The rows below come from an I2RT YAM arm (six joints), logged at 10 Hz.
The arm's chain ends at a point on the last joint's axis. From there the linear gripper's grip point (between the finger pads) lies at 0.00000 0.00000 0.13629 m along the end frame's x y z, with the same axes.
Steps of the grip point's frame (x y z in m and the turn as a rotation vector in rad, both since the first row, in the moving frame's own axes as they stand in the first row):
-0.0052 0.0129 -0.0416 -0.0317 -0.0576 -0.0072
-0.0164 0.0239 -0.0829 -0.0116 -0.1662 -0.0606
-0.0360 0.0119 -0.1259 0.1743 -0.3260 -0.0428
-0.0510 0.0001 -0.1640 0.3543 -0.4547 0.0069
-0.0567 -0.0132 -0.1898 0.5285 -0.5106 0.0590
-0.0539 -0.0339 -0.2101 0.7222 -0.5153 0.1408
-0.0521 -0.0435 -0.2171 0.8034 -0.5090 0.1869
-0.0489 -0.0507 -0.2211 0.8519 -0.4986 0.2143
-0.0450 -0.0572 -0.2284 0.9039 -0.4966 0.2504
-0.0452 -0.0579 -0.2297 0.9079 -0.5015 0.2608
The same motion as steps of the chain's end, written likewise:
0.0026 0.0086 -0.0413 -0.0317 -0.0576 -0.0072
0.0061 0.0216 -0.0810 -0.0116 -0.1662 -0.0606
0.0079 0.0342 -0.1167 0.1743 -0.3260 -0.0428
0.0074 0.0460 -0.1420 0.3543 -0.4547 0.0069
0.0047 0.0544 -0.1546 0.5285 -0.5106 0.0590
0.0008 0.0564 -0.1600 0.7222 -0.5153 0.1408
-0.0025 0.0556 -0.1601 0.8034 -0.5090 0.1869
-0.0033 0.0533 -0.1602 0.8519 -0.4986 0.2143
-0.0034 0.0518 -0.1625 0.9039 -0.4966 0.2504
-0.0038 0.0517 -0.1631 0.9079 -0.5015 0.2608

